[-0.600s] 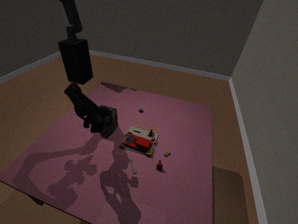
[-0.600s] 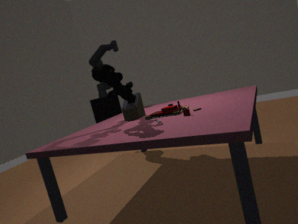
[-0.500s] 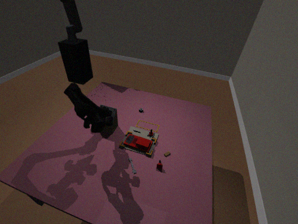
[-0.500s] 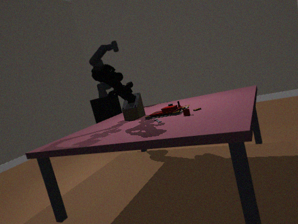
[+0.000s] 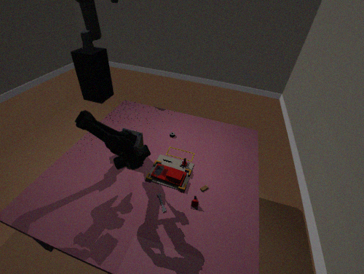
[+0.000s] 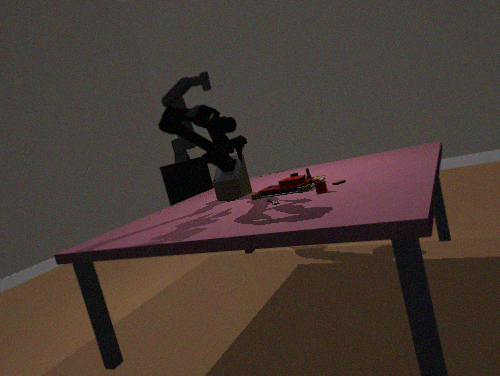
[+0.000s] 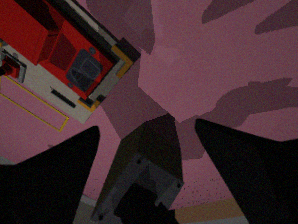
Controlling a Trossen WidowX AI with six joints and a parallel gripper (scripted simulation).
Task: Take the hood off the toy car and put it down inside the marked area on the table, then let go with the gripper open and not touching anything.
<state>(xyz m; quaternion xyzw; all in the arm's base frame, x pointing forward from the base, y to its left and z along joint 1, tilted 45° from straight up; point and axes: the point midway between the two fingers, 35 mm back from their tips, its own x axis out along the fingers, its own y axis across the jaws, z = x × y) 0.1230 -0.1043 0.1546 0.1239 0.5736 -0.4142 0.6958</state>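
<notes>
My gripper tip is now 210 mm short of the hood, 110 mm above it and 90 mm to the right of it. Round my gripper tip: tan brick (400 mm ahead, 150 mm below, 70 mm to the left); grey wrench (190 mm ahead, 150 mm below, 100 mm to the right).
</notes>
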